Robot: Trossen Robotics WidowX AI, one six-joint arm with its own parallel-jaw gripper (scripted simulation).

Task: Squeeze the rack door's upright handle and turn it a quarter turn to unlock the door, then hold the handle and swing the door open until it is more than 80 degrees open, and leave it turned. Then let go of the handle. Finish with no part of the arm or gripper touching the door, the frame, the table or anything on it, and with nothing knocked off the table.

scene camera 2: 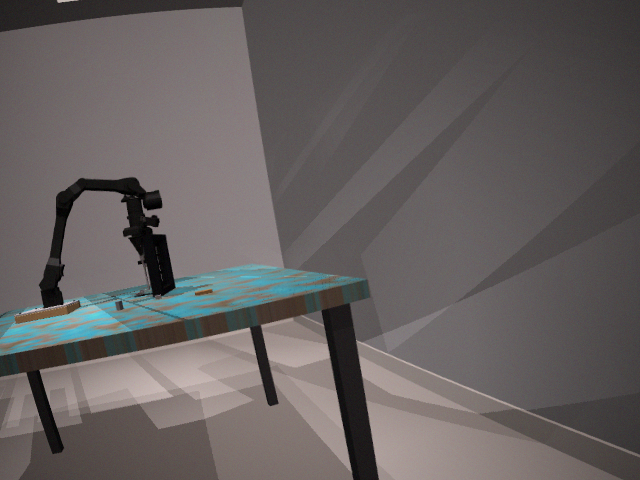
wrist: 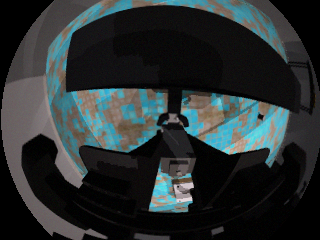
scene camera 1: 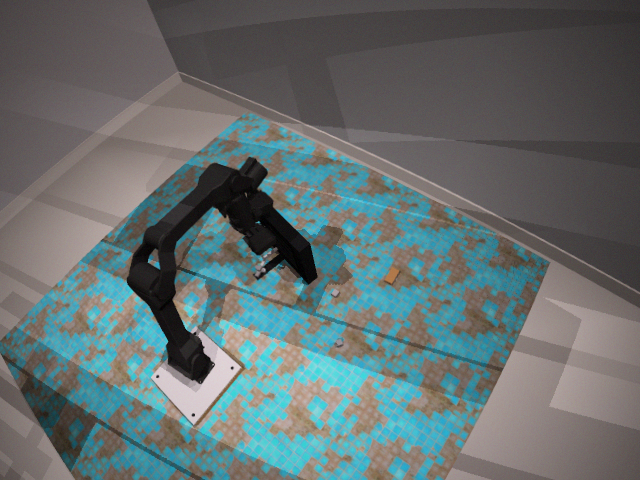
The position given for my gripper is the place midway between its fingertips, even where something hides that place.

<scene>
I see my gripper (scene camera 1: 254,240) and a black rack door (wrist: 175,95).
My gripper shows as well in scene camera 2 (scene camera 2: 142,255) and in the wrist view (wrist: 173,136).
</scene>
